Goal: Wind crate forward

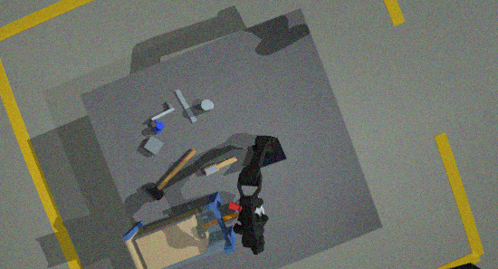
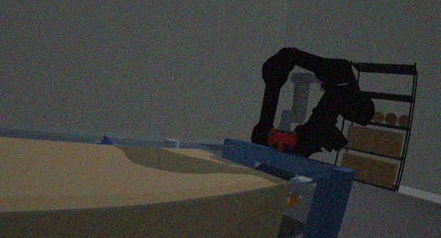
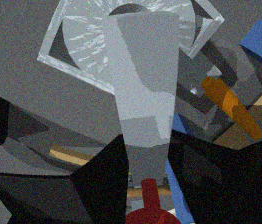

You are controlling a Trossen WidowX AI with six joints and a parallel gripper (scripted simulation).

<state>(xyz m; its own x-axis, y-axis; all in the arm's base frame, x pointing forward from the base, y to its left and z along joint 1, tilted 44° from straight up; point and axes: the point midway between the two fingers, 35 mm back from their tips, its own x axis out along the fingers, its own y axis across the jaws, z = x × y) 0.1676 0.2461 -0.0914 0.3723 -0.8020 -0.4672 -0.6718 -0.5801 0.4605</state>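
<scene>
Right now the winch handle is 2 cm above my gripper tip. Also, from my gripper tip: blue steel frame 11 cm ahead, 7 cm to the left, 1 cm below; then red knob 5 cm above, 3 cm to the right, 3 cm ahead; then winch 8 cm below, 6 cm behind, 3 cm to the left.
</scene>
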